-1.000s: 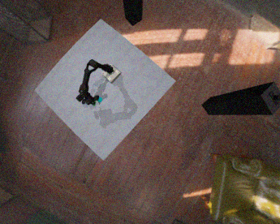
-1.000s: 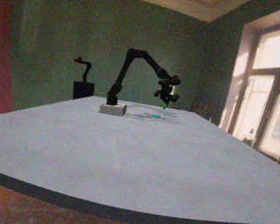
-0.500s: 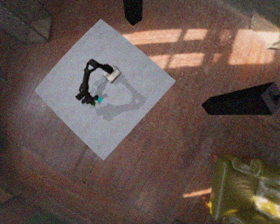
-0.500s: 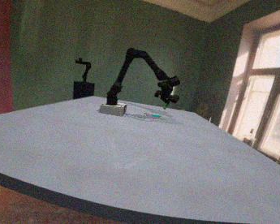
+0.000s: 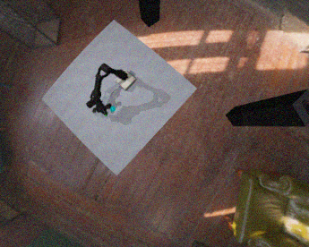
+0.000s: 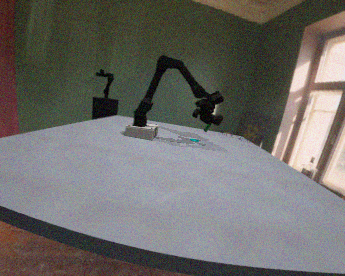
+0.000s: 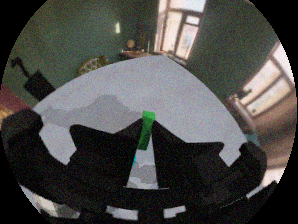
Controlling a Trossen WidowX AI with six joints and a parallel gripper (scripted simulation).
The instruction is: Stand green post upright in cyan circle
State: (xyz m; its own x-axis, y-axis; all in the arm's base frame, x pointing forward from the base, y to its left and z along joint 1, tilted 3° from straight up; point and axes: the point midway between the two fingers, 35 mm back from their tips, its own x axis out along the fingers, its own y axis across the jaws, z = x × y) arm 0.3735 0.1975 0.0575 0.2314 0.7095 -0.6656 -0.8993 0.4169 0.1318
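Now: the cyan circle 7 cm behind my gripper tip, 4 cm to the right of it and 11 cm below it. Also, from my gripper tip: green post 1 cm behind, 1 cm to the right, 2 cm below.
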